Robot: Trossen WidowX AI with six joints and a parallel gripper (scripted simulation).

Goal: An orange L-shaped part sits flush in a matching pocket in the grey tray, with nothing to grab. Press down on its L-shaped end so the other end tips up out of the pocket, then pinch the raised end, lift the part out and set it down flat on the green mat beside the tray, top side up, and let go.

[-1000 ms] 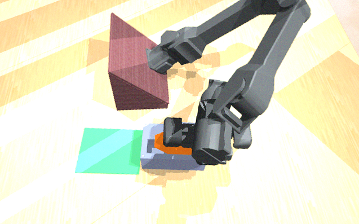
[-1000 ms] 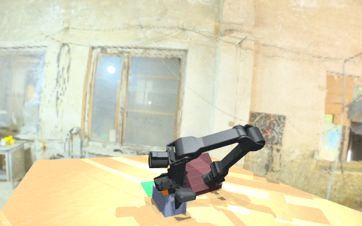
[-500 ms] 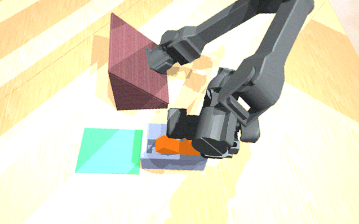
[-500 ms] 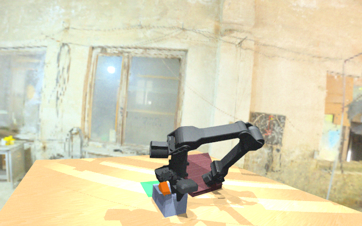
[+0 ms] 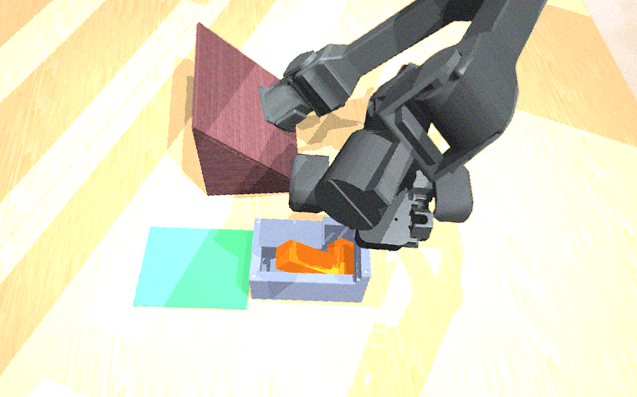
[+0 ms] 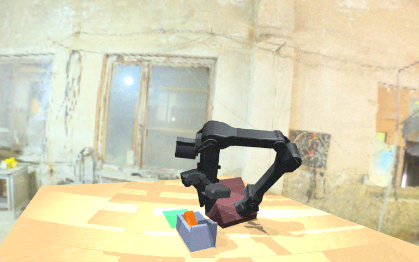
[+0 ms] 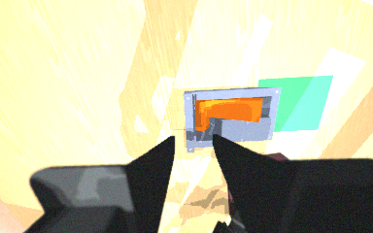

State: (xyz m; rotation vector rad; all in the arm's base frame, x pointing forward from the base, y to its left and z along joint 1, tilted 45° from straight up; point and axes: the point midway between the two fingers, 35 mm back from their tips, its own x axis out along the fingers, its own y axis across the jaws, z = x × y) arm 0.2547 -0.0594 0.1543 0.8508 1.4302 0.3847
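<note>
My gripper tip is now 1 cm past the orange L-shaped part, 4 cm to the left of it and 10 cm above it. Also, from my gripper tip: green mat (5 cm behind, 22 cm to the right, 16 cm below).
</note>
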